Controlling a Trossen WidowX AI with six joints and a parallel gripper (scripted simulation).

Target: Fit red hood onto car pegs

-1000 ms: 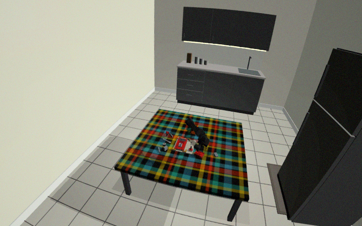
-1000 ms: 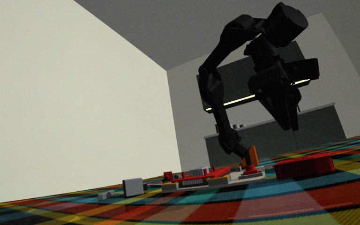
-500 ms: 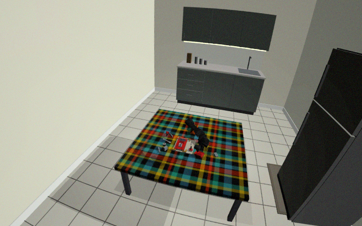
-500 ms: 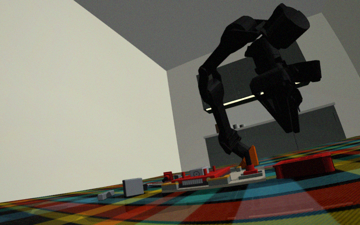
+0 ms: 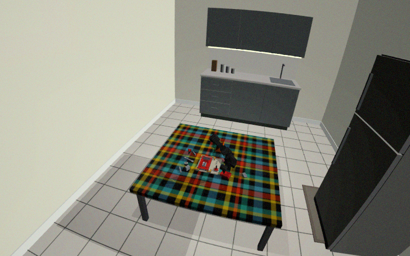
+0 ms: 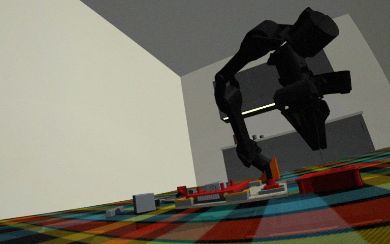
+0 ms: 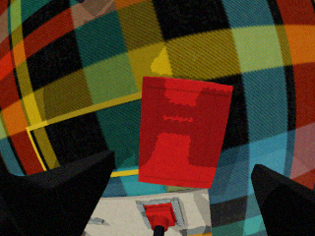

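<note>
Right now my gripper tip is 5 cm above the red hood. Also, from my gripper tip: white jig plate: 19 cm to the right, 13 cm behind, 5 cm below; grey engine block: 22 cm to the right, 9 cm behind, 4 cm below.
</note>
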